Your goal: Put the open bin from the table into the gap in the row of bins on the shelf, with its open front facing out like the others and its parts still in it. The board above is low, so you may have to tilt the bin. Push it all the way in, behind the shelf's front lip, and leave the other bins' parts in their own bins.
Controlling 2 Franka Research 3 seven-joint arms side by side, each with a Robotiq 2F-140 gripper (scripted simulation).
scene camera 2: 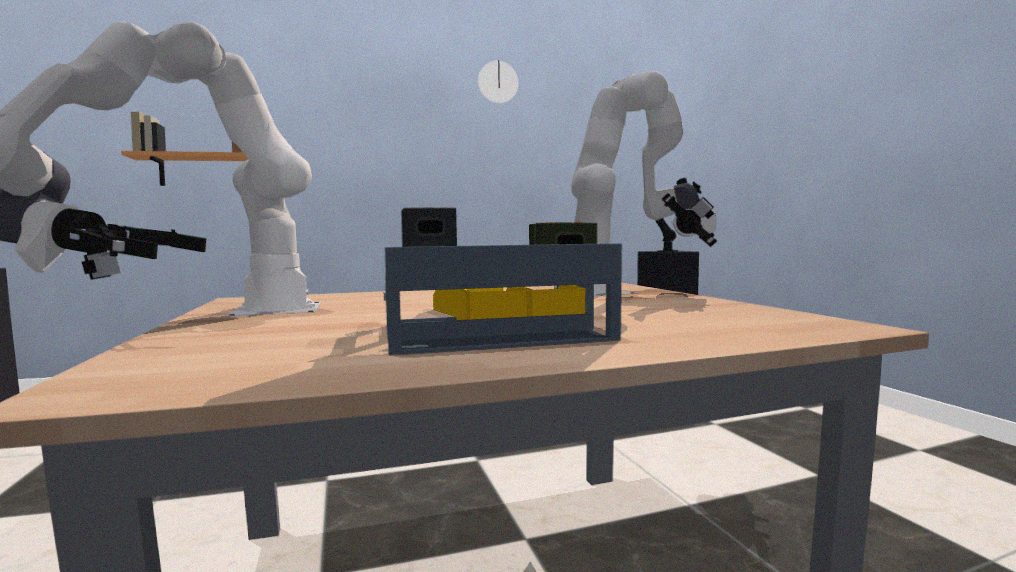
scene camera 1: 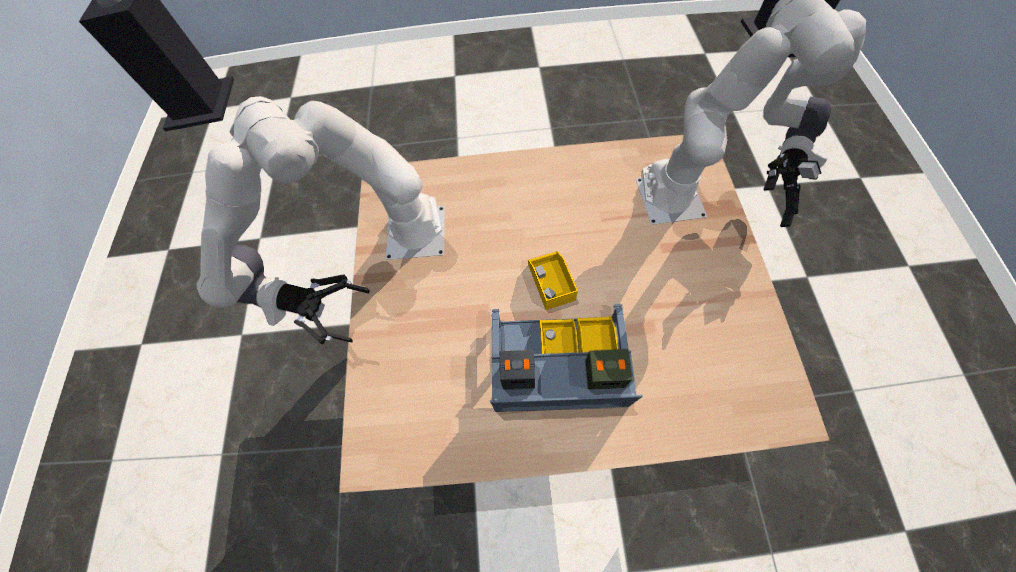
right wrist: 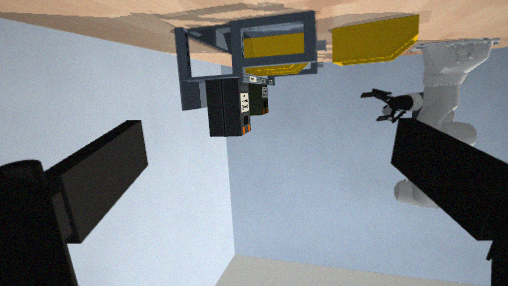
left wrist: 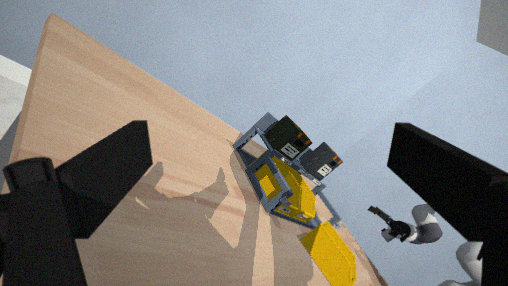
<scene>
blue-grey shelf: scene camera 2 423,268; scene camera 1; right wrist 229,38; left wrist
same spot on blue-grey shelf: [scene camera 1: 558,376] = [left wrist: 295,161]
</scene>
